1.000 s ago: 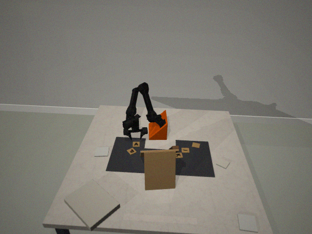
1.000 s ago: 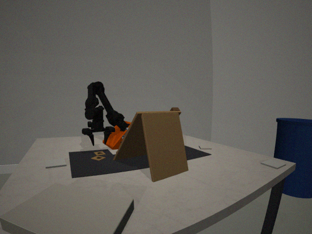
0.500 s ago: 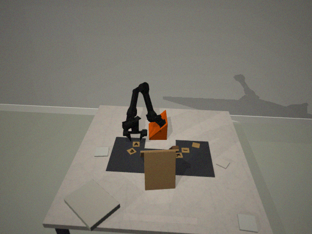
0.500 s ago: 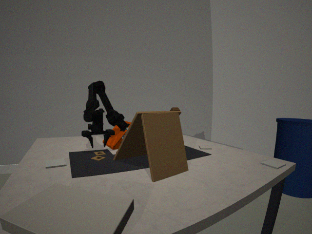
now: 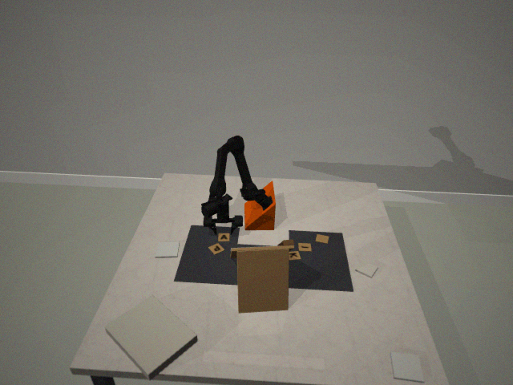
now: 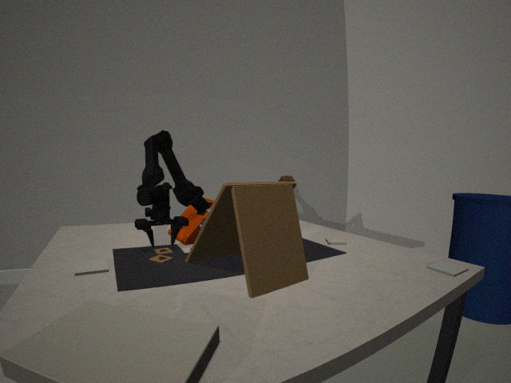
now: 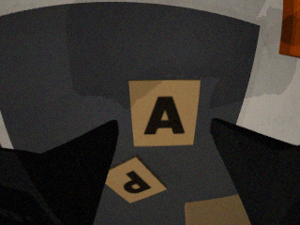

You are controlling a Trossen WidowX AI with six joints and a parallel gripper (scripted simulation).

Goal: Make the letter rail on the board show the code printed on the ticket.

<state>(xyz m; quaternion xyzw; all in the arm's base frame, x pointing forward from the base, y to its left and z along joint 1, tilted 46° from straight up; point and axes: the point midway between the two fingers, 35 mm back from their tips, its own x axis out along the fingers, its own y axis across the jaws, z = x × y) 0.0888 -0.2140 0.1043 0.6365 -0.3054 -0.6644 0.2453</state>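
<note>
Right now the tile marked p is 80 mm ahead of my gripper tip, 40 mm to the right of it and 20 mm below it. Also, from my gripper tip: white ticket: 210 mm ahead, 150 mm to the left, 70 mm above; then dark mat: 190 mm to the left, 110 mm ahead, 20 mm below; then tan tile marked 3: 270 mm ahead, 180 mm to the left, 140 mm above.
</note>
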